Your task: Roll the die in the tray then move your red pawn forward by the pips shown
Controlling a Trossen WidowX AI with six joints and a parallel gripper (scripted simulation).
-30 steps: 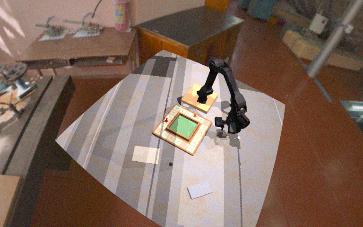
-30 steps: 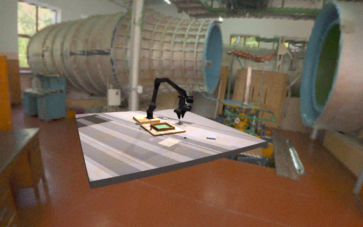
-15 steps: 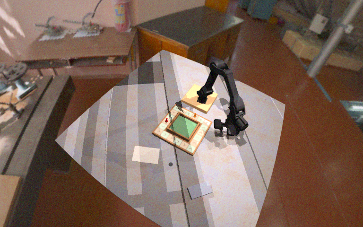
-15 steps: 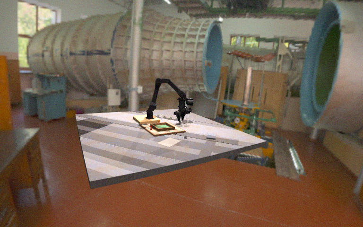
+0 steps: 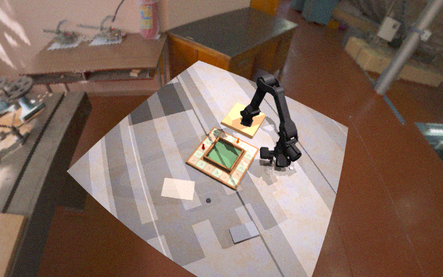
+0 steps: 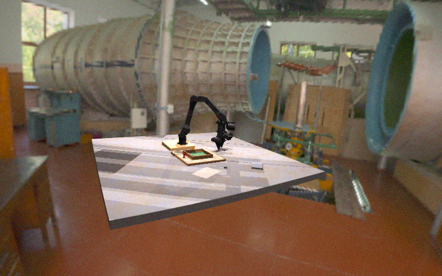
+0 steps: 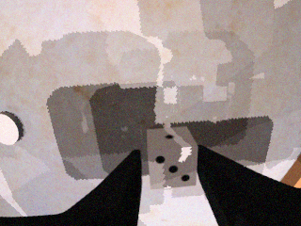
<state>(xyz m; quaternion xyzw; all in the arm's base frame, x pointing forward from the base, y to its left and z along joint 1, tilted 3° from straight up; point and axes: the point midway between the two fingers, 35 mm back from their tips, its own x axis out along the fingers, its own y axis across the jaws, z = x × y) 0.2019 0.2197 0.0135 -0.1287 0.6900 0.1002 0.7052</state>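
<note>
The red pawn lies 7 cm ahead of my gripper tip, 37 cm to the right of it and 2 cm above it. From my gripper tip the other things lie so: orange pawn (5 cm behind, 22 cm to the right, 2 cm above); white die (right at my gripper tip); white disc (1 cm behind, 11 cm to the left, 1 cm below).
</note>
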